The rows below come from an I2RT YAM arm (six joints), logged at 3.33 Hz.
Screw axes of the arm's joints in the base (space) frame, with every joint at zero. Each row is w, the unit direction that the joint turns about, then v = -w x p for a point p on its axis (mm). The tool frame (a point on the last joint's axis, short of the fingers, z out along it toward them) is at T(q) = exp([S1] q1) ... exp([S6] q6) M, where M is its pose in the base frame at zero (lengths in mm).
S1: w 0 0 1 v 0.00 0.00 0.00
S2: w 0 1 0 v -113.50 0.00 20.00
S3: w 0 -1 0 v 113.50 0.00 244.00
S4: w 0 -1 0 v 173.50 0.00 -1.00
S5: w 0 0 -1 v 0.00 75.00 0.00
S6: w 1 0 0 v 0.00 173.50 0.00
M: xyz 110.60 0.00 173.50 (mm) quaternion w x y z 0.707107 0 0.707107 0
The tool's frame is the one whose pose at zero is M.
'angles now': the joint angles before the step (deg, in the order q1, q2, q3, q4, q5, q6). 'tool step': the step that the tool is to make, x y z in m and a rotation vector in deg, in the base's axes. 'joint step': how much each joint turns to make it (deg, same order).
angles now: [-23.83, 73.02, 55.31, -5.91, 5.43, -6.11]
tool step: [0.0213, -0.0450, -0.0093, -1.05, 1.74, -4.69]
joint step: [-5.60, 9.34, 5.49, 2.96, -0.13, -1.95]
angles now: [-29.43, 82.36, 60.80, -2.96, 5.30, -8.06]
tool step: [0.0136, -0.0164, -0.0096, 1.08, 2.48, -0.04]
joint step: [-1.33, 5.07, 3.43, -0.97, -1.03, -0.84]
